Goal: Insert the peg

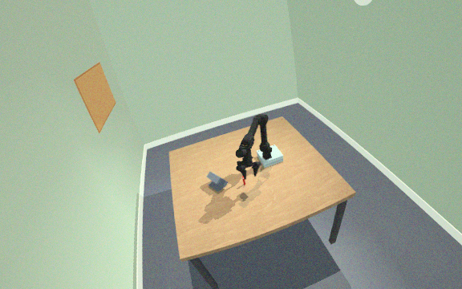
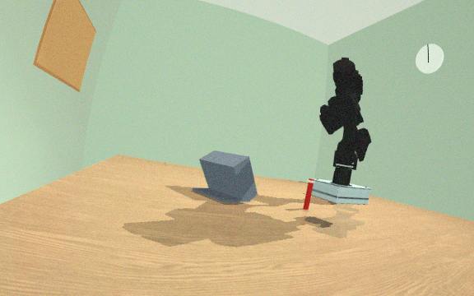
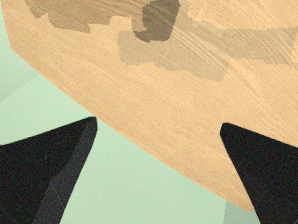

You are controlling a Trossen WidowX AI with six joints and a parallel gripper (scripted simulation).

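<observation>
The red peg lies 3 cm ahead of my gripper tip, 12 cm to the right of it and 11 cm below it. Round my gripper tip: sloped panel: 21 cm ahead, 23 cm to the right, 11 cm below.
</observation>
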